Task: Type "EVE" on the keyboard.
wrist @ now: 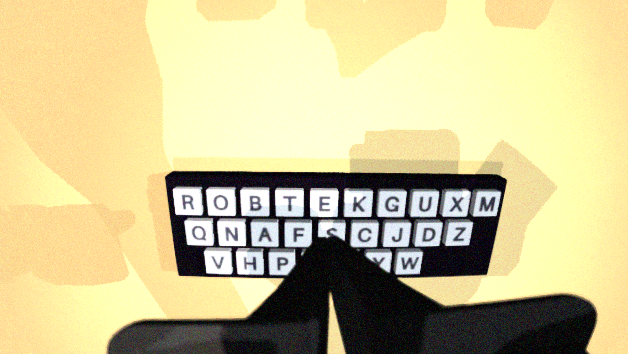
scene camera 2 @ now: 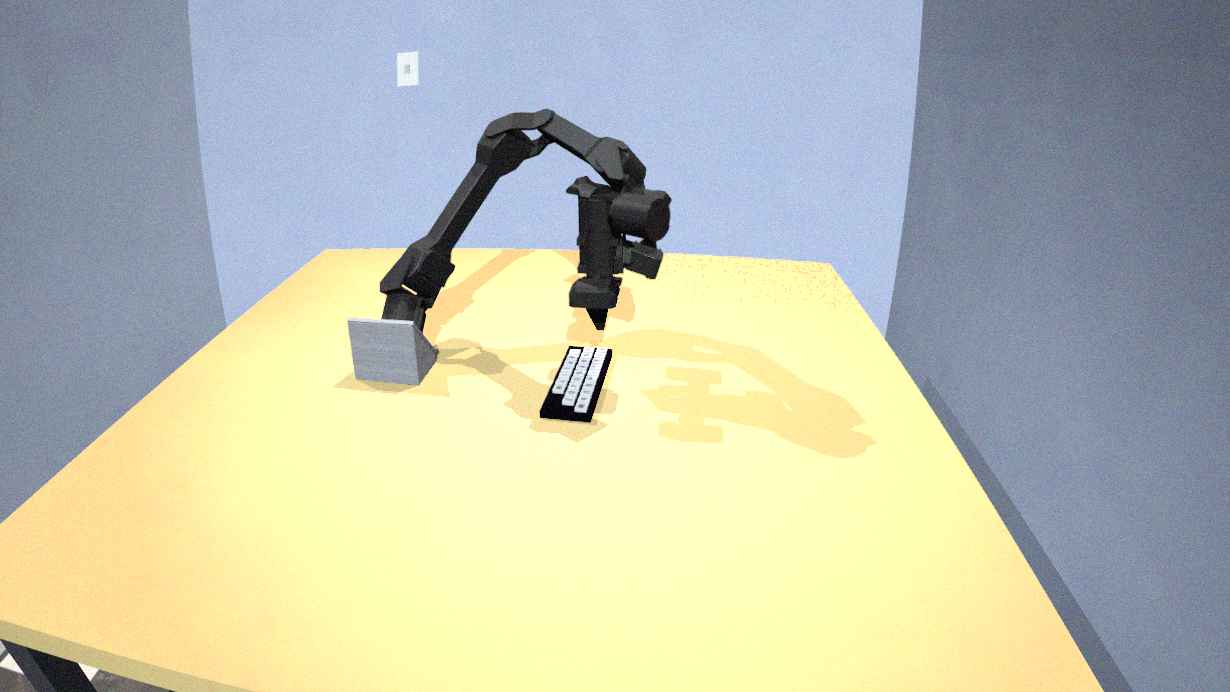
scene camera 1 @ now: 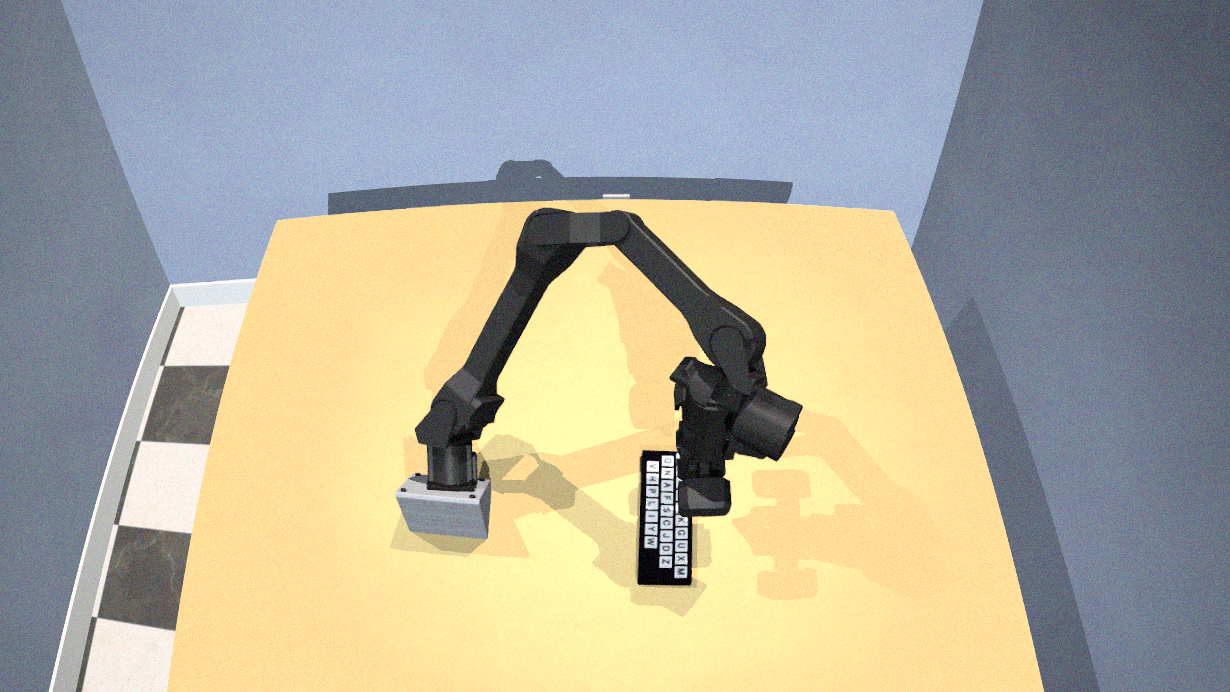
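Where they show: gripper, fingertip midpoint: [wrist: 326,247] [scene camera 2: 600,329] [scene camera 1: 694,480]; arm's base, link origin: [scene camera 2: 398,335] [scene camera 1: 450,485].
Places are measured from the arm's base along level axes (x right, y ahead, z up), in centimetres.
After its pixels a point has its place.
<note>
A black keyboard [scene camera 1: 651,568] {y 25.9, x 12.3, z -4.7 cm} [scene camera 2: 563,415] {y 27.2, x 14.6, z -5.1 cm} [wrist: 450,265] {y 25.2, x 11.3, z -4.7 cm} with white letter keys in three rows lies flat on the table. In the wrist view the E key [wrist: 324,202] {y 31.2, x 3.3, z -4.2 cm} is in the top row between T and K. The V key [wrist: 218,262] {y 28.1, x -3.9, z -4.2 cm} is the leftmost of the bottom row. My gripper [scene camera 2: 600,327] {y 32.1, x 3.1, z 2.8 cm} [wrist: 326,247] {y 32.1, x 3.1, z 2.8 cm} is shut with nothing between its fingers. It hangs above the keyboard; in the wrist view its tips overlap the lower part of the S key [wrist: 331,231] {y 29.3, x 3.5, z -4.2 cm}, below the E key, and its fingers hide keys between P and Y. In scene camera 1 the hand hides part of the top row.
The yellow table [scene camera 1: 326,602] {y -20.2, x 16.3, z -6.0 cm} [scene camera 2: 430,533] {y 13.4, x 40.0, z -6.0 cm} bears the arm's grey base block [scene camera 1: 443,513] {y -1.0, x 4.9, z 0.8 cm} [scene camera 2: 384,351] {y -1.1, x 4.9, z -0.5 cm}, left of the keyboard in the scene views. Blue-grey walls stand behind and at the sides. Arm shadows fall on the table around the keyboard.
</note>
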